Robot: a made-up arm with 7 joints. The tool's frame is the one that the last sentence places.
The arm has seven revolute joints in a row. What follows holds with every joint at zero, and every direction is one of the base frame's. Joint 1 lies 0.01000 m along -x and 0.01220 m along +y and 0.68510 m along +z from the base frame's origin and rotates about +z. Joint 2 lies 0.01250 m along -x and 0.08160 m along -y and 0.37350 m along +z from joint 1 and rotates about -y. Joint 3 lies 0.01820 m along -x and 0.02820 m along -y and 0.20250 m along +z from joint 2 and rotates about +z. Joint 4 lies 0.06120 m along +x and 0.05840 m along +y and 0.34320 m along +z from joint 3 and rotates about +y. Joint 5 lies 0.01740 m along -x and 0.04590 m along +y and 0.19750 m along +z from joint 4 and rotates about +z. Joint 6 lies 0.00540 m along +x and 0.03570 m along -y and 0.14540 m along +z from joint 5 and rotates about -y. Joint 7 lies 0.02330 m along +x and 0.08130 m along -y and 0.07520 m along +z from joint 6 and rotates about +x. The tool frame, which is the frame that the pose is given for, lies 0.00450 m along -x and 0.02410 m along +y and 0.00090 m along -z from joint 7; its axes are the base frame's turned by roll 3.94, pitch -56.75 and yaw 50.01 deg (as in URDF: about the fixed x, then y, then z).
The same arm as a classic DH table. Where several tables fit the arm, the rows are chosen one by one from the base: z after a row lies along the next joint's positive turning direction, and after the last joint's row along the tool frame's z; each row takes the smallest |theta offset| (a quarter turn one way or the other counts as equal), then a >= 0, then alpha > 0; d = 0 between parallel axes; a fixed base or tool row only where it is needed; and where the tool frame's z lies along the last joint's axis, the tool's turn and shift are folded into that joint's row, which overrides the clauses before.
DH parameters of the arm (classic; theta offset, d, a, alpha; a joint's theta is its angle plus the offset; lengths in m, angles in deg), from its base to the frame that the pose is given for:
base (fixed): -50.66 0 -0.0158 0
joint 1: 50.66 1.0586 -0.0125 90
joint 2: 0 0.1098 -0.0182 -90
joint 3: 0 0.5457 0.0612 -90
joint 4: 0 0.1043 -0.0174 90
joint 5: 0 0.3429 0.0054 90
joint 6: 90 0.117 0.0752 90
joint 7: -38.68 0.0081 0.0144 -118.92
tool (fixed): -23.74 -0.0221 0 0

